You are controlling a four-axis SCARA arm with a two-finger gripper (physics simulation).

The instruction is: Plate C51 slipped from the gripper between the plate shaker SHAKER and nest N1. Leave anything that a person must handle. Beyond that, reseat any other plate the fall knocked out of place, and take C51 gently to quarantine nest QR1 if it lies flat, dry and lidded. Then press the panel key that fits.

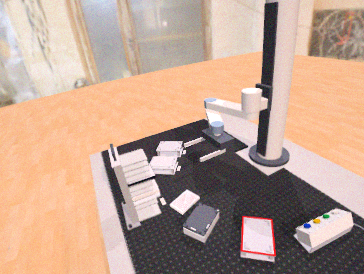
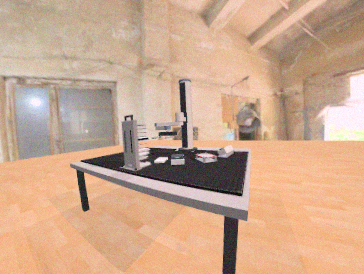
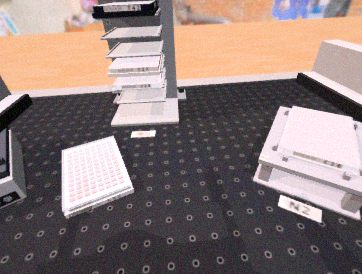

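Pixels of known places: gripper, fingertip midpoint: (image 1: 191, 152) (image 2: 158, 137) (image 3: 168, 71); arm's base, origin of the base link: (image 1: 268, 155) (image 2: 187, 149).
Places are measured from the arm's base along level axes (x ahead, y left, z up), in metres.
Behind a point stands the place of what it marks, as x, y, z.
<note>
A white plate (image 1: 184, 201) @[0.644, 0.077, 0.029] (image 2: 161, 160) @[0.668, 0.093, 0.025] (image 3: 96, 175) @[0.618, 0.061, 0.029] lies flat on the mat beside the dark-topped shaker (image 1: 201, 220) @[0.645, 0.245, 0.068] (image 2: 177, 160) @[0.699, 0.269, 0.063] (image 3: 15, 172) @[0.624, 0.167, 0.044]. Rows of pinkish wells show on top; whether a clear lid covers them I cannot tell. Its ID does not show. My gripper (image 1: 193, 152) @[0.518, -0.050, 0.200] (image 3: 168, 71) @[0.518, -0.050, 0.200] is open and empty, above the mat beyond the nests. A white plate marked C16 (image 3: 320, 135) @[0.612, -0.249, 0.071] rests on nest N2 (image 1: 162, 171) @[0.645, -0.222, 0.017] (image 3: 271, 134) @[0.642, -0.199, 0.057], near its corner pins; whether it is fully seated I cannot tell. A red-rimmed nest (image 1: 257, 217) @[0.405, 0.326, 0.010] stands right of the shaker.
A tall shelf rack (image 1: 123, 185) @[0.891, 0.066, 0.249] (image 2: 130, 145) @[0.900, 0.013, 0.179] (image 3: 169, 60) @[0.869, -0.060, 0.112] holds plates on several levels, with a label card (image 3: 143, 134) @[0.730, 0.004, 0.015] before it. Another white nest (image 1: 170, 146) @[0.514, -0.383, 0.067] stands beyond N2. A key panel (image 1: 325, 231) @[0.286, 0.553, 0.080] (image 2: 226, 151) @[0.349, 0.555, 0.064] with coloured keys stands at the right.
</note>
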